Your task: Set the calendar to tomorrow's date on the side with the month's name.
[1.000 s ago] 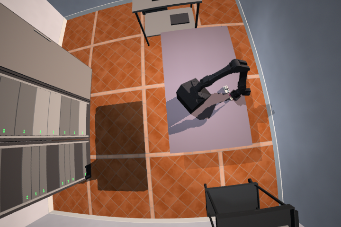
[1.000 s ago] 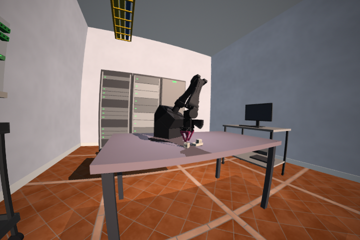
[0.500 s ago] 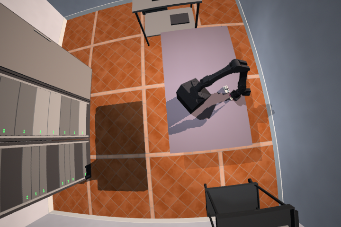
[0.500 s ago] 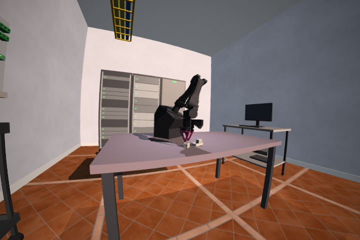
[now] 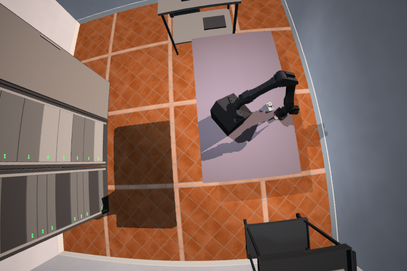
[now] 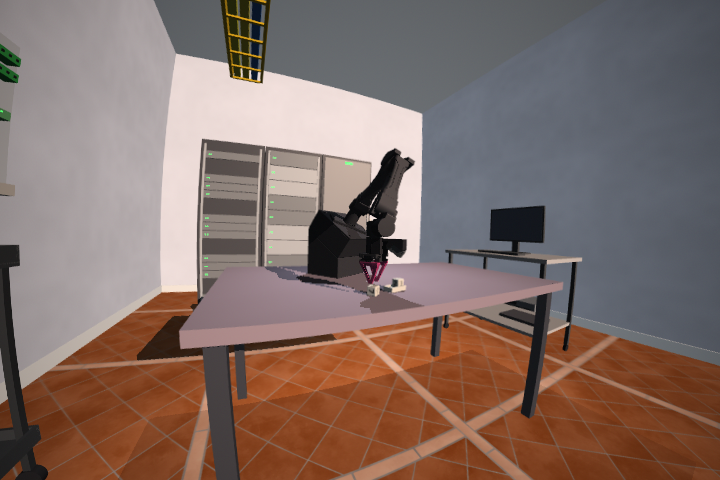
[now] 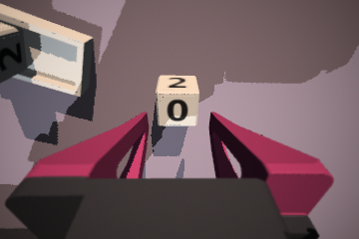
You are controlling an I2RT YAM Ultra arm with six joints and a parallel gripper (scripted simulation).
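The cream digit cube lies 40 mm below my hand. Round my hand: cream tray: 110 mm to the left, 40 mm below, 40 mm behind.
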